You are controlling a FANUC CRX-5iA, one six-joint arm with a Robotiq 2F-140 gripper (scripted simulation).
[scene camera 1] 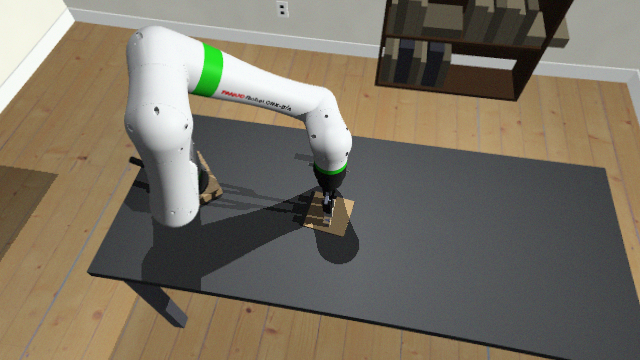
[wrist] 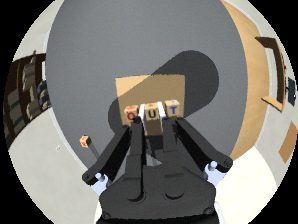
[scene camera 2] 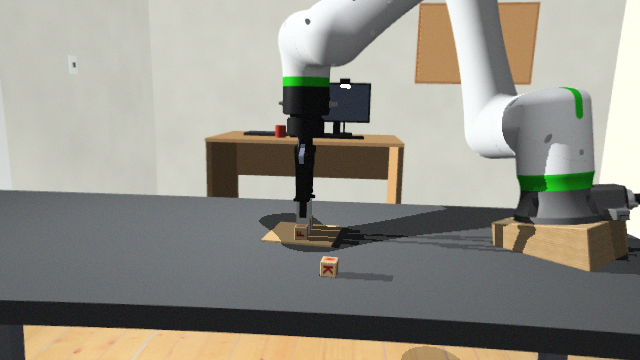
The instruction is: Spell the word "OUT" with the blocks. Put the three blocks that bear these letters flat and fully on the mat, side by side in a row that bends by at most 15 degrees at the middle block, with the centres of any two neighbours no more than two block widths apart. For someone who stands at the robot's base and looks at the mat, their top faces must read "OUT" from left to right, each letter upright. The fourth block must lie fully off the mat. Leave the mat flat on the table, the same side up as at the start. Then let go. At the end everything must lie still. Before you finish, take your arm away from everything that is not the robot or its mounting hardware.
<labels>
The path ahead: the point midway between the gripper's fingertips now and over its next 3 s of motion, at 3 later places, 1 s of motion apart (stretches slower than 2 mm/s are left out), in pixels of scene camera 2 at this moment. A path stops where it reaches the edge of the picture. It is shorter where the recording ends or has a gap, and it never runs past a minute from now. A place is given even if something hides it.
My gripper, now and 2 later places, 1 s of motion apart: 304,230; 304,202; 304,176
</labels>
